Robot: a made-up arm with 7 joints. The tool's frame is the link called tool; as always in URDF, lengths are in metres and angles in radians. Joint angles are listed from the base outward.
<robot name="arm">
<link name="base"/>
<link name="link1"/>
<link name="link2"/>
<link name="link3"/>
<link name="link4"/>
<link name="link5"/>
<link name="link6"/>
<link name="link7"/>
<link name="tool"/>
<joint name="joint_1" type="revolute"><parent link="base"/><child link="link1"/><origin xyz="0 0 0.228"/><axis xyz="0 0 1"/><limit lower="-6.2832" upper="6.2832"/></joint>
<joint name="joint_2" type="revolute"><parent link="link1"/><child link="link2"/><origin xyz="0 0 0" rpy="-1.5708 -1.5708 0"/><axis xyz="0 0 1"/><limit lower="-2.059" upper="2.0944"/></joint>
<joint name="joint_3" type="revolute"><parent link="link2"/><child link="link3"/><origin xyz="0.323 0 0" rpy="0 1.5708 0"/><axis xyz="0 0 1"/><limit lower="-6.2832" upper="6.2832"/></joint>
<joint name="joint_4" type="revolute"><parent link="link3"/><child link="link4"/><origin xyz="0 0.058 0" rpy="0 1.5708 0"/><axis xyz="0 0 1"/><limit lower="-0.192" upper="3.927"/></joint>
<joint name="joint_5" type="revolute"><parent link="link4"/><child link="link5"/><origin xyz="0.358 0.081 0" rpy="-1.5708 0 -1.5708"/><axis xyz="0 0 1"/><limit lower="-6.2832" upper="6.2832"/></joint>
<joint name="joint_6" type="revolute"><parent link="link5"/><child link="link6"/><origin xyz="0 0 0" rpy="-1.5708 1.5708 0"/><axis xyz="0 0 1"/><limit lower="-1.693" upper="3.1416"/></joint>
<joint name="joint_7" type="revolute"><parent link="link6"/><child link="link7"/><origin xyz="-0.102 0.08 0" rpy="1.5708 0 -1.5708"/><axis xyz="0 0 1"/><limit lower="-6.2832" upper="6.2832"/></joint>
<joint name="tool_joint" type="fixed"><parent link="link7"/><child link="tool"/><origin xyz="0 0 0" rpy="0 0 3.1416"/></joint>
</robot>
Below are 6 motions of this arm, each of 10 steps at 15 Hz.
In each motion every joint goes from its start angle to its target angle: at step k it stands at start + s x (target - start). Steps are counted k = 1, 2, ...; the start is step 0. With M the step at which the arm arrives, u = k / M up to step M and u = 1 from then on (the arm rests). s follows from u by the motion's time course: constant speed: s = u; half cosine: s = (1 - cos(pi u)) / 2; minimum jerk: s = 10 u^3 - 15 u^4 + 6 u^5.
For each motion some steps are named. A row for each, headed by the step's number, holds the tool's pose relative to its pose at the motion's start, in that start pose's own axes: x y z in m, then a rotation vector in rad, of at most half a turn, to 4 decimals.
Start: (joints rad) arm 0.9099 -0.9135 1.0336 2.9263 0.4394 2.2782 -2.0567
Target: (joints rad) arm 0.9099 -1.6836 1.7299 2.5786 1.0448 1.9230 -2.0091
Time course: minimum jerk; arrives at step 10
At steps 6, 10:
6: 0.4272 0.1224 0.1365 0.0566 0.3624 -0.7240
10: 0.6155 0.0867 0.2602 0.2352 0.6008 -0.9075

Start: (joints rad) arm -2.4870 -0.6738 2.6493 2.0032 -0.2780 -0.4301 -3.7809
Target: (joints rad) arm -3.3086 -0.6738 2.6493 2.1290 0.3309 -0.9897 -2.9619
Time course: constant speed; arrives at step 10
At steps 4, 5, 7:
4: 0.1874 -0.1302 -0.0589 0.4222 0.0752 0.4164
5: 0.2290 -0.1612 -0.0864 0.5410 0.0667 0.4968
7: 0.3026 -0.2192 -0.1544 0.7848 0.0135 0.6235

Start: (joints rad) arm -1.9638 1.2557 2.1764 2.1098 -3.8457 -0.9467 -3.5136
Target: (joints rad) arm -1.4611 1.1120 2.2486 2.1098 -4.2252 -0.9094 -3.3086
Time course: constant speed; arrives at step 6
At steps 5, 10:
5: 0.0169 -0.1603 0.1722 0.1799 -0.0858 -0.1728
10: 0.0190 -0.2003 0.1969 0.2183 -0.0862 -0.2072

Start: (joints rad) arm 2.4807 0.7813 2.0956 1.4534 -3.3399 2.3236 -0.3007
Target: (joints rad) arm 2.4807 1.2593 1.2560 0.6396 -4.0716 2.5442 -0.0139
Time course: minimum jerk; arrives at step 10
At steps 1, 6, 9, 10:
1: -0.0004 -0.0039 -0.0020 -0.0062 0.0026 -0.0003
6: -0.1487 -0.2672 -0.1746 -0.1806 0.4018 0.0561
9: -0.2746 -0.3154 -0.2400 -0.0176 0.6002 0.1322
10: -0.2782 -0.3159 -0.2415 -0.0110 0.6047 0.1346

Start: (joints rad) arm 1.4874 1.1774 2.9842 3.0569 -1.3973 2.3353 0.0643
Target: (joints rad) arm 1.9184 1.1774 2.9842 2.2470 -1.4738 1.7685 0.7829
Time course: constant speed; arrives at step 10
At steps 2, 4, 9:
2: 0.0451 -0.0647 0.0401 -0.0784 0.0240 0.0024
4: 0.0751 -0.1359 0.0864 -0.1266 0.0619 -0.0129
9: 0.0715 -0.3257 0.2113 -0.0959 0.1657 -0.1018

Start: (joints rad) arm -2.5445 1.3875 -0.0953 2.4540 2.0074 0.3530 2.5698
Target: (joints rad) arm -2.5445 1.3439 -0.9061 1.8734 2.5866 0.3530 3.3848
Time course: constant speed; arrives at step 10
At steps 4, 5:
4: -0.0978 -0.0901 -0.0720 0.1721 -0.2684 0.3499
5: -0.1258 -0.1059 -0.0993 0.1870 -0.3595 0.4365

